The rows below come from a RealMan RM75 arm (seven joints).
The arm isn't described. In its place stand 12 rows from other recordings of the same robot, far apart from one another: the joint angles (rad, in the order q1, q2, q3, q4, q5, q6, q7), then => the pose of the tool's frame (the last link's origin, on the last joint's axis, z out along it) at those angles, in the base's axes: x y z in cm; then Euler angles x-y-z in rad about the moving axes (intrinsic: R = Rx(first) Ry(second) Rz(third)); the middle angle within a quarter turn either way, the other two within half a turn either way.
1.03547, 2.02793, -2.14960, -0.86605, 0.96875, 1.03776, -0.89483 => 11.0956 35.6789 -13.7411 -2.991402 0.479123 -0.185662
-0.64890, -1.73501, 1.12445, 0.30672, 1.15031, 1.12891, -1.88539 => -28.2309 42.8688 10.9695 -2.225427 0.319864 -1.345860
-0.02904, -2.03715, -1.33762, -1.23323, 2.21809, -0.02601, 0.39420 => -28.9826 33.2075 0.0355 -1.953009 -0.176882 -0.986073
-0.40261, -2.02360, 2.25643, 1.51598, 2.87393, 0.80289, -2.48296 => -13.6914 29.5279 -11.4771 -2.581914 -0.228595 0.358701
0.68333, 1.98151, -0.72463, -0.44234, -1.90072, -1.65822, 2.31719 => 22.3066 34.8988 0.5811 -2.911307 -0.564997 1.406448
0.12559, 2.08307, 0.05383, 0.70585, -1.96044, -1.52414, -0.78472 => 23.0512 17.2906 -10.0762 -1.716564 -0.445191 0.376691
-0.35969, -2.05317, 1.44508, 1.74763, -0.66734, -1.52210, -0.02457 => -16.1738 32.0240 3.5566 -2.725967 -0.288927 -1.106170
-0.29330, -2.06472, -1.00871, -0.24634, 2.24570, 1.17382, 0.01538 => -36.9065 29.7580 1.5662 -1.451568 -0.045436 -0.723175
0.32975, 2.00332, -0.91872, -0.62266, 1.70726, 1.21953, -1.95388 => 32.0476 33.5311 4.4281 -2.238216 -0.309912 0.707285
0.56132, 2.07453, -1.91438, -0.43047, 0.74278, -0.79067, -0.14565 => 26.3668 41.4023 -0.5883 -1.604525 -0.080897 0.711069
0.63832, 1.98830, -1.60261, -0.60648, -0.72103, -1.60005, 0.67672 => 11.2803 33.6467 0.0313 -3.016843 -1.114642 -0.340244
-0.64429, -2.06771, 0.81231, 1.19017, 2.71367, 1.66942, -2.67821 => -25.1927 36.1500 6.8771 -2.889438 -0.362480 -1.252617
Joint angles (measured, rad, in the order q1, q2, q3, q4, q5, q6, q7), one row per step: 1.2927 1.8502 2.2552 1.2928 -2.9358 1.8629 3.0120; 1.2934 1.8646 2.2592 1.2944 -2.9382 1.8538 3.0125; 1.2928 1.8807 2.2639 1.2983 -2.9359 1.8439 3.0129; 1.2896 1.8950 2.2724 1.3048 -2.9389 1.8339 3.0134; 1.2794 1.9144 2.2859 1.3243 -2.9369 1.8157 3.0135; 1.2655 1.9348 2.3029 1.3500 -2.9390 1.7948 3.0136; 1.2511 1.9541 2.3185 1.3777 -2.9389 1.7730 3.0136; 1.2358 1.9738 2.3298 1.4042 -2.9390 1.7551 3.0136; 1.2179 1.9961 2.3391 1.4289 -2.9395 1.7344 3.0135; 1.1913 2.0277 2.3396 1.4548 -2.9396 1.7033 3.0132; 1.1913 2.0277 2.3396 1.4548 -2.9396 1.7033 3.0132; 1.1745 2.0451 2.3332 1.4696 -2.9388 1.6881 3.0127
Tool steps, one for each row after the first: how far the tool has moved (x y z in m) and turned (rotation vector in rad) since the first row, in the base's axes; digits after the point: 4 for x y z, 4 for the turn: -0.0010 0.0002 -0.0049 -0.0033 0.0082 0.0050; -0.0022 0.0001 -0.0105 -0.0087 0.0208 0.0130; -0.0019 0.0001 -0.0140 -0.0061 0.0333 0.0163; -0.0013 -0.0001 -0.0171 0.0052 0.0571 0.0279; 0.0006 -0.0003 -0.0186 0.0263 0.0825 0.0379; 0.0023 -0.0006 -0.0192 0.0496 0.1079 0.0501; 0.0045 -0.0016 -0.0207 0.0684 0.1285 0.0588; 0.0077 -0.0025 -0.0234 0.0860 0.1484 0.0650; 0.0126 -0.0038 -0.0300 0.1020 0.1666 0.0723; 0.0126 -0.0038 -0.0300 0.1020 0.1666 0.0723; 0.0153 -0.0051 -0.0345 0.1068 0.1715 0.0769
